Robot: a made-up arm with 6 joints.
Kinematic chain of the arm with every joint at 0, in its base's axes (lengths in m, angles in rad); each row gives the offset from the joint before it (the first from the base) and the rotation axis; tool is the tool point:
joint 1: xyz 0 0 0.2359 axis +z
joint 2: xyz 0 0 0 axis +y
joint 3: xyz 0 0 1.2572 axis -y
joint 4: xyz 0 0 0 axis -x
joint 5: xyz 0.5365 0 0 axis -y
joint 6: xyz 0 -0.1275 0 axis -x
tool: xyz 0 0 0
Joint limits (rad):
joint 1: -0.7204..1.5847
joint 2: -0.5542..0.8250
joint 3: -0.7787..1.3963
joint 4: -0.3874..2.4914
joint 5: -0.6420..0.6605
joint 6: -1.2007..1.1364
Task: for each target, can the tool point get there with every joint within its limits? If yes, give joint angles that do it. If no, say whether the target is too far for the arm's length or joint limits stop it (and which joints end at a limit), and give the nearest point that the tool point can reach.
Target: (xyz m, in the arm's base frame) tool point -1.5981 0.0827 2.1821
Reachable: no: too far | nearest point -0.9776 0.0506 1.7560 | short by 0.753 m
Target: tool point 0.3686 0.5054 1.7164
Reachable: yes | joints 1.1360 0.1014 0.4703 0.3106 -0.4893 0.5886
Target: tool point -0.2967 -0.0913 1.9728
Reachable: yes | joints -0.0839 -0.2942 1.0353 0.4308 -0.1364 0.3400
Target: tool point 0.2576 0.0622 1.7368
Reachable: yes | joints 0.1524 -0.1759 0.0921 1.7473 0.5286 0.2159
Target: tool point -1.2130 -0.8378 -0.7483
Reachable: no: joint limits stop it (at a limit: joint 1, joint 2, joint 3, joint 4) | nearest point 0.5667 -0.6545 0.5544 | short by 2.213 m
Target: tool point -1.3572 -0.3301 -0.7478
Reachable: no: joint limits stop it (at a limit: joint 1, joint 2, joint 3, joint 4) | nearest point -0.1151 0.9815 0.5502 | short by 2.224 m
